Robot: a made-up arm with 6 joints.
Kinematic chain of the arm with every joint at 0, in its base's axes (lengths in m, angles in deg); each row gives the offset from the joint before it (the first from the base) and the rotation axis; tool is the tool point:
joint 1: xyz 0 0 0.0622 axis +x
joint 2: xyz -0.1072 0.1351 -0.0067 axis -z
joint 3: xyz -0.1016 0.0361 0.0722 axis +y
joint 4: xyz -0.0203 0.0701 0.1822 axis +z
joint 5: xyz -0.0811 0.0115 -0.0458 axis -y
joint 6: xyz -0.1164 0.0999 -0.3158 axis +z
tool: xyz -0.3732 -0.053 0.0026
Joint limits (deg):
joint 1: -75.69..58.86
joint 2: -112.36..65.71
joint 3: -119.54..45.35
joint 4: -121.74..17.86
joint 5: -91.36..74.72
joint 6: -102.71..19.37
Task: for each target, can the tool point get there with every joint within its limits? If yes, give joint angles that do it. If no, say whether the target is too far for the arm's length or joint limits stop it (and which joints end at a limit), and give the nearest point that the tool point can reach.
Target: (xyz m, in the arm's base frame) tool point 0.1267 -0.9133 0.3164
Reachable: no: joint limits stop it (at a limit: joint 2, joint 4) | nearest point 0.0512 -0.7556 0.2725 | short by 0.180 m
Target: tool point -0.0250 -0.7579 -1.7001
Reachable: no: too far | nearest point -0.0663 -0.2640 -0.8555 | short by 0.979 m
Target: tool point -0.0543 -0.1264 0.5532
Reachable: yes | joints 19.07 34.82 -89.06 -96.81 61.51 -84.78
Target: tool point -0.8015 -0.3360 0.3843
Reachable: yes | joints 23.30 -86.11 -29.01 -85.12 -65.49 6.52
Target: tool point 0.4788 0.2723 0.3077
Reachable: yes | joints 21.02 47.72 -59.12 -71.05 14.67 -55.88
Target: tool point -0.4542 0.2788 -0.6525
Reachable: yes | joints -57.71 17.18 11.71 -19.19 15.59 -29.43
